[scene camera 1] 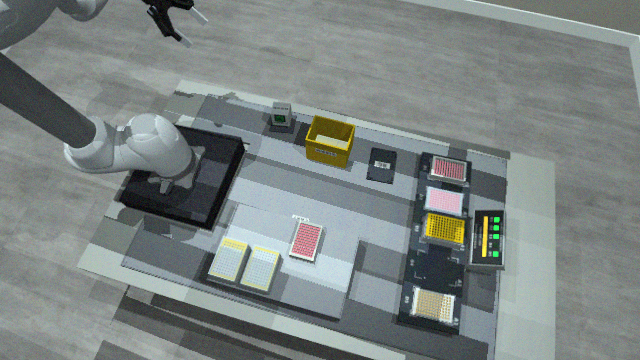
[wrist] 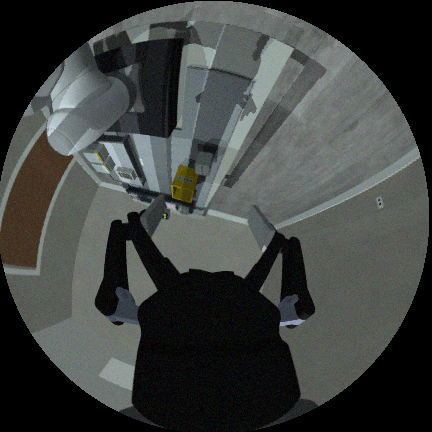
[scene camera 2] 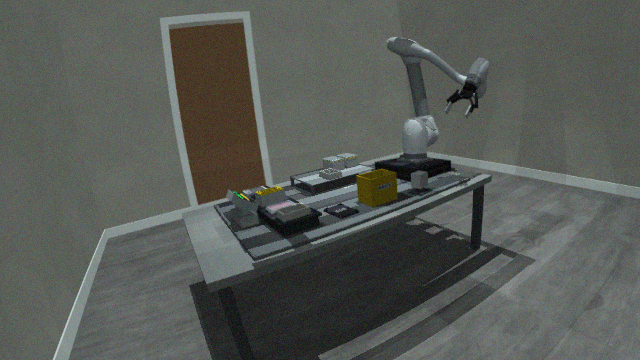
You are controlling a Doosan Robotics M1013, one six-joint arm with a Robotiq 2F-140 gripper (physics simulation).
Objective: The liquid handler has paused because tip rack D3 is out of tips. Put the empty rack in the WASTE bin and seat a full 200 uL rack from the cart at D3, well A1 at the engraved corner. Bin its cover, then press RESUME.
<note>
The gripper is open, with nothing in its grasp. Further things: a tan rack, a pink rack, a yellow waste bin, a cart tray and a dark plate.
</note>
